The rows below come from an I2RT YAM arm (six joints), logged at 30 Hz.
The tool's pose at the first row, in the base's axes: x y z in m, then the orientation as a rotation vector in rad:
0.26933, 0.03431, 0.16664, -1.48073, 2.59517, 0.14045
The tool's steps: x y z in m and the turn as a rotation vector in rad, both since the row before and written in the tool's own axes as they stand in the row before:
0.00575, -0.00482, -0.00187, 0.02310, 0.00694, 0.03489
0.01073, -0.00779, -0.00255, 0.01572, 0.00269, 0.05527
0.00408, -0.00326, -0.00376, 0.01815, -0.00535, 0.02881
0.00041, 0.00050, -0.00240, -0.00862, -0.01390, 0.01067
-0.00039, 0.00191, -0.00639, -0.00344, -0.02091, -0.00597
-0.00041, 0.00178, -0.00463, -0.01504, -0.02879, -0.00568
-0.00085, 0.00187, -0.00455, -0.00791, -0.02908, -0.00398
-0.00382, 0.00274, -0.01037, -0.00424, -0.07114, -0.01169
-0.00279, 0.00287, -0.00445, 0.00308, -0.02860, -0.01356
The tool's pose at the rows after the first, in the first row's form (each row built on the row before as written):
0.27044, 0.02670, 0.16743, -1.43142, 2.61991, 0.10912
0.27103, 0.01323, 0.16820, -1.35553, 2.65712, 0.09285
0.27089, 0.00758, 0.17128, -1.30999, 2.66694, 0.07547
0.26994, 0.00728, 0.17356, -1.29307, 2.66515, 0.09717
0.26784, 0.00790, 0.17987, -1.29377, 2.64467, 0.11390
0.26603, 0.00860, 0.18445, -1.29434, 2.62086, 0.15073
0.26438, 0.00955, 0.18907, -1.29004, 2.59585, 0.17811
0.26280, 0.01194, 0.20009, -1.27624, 2.52928, 0.22341
0.26119, 0.01456, 0.20523, -1.27953, 2.49533, 0.23304

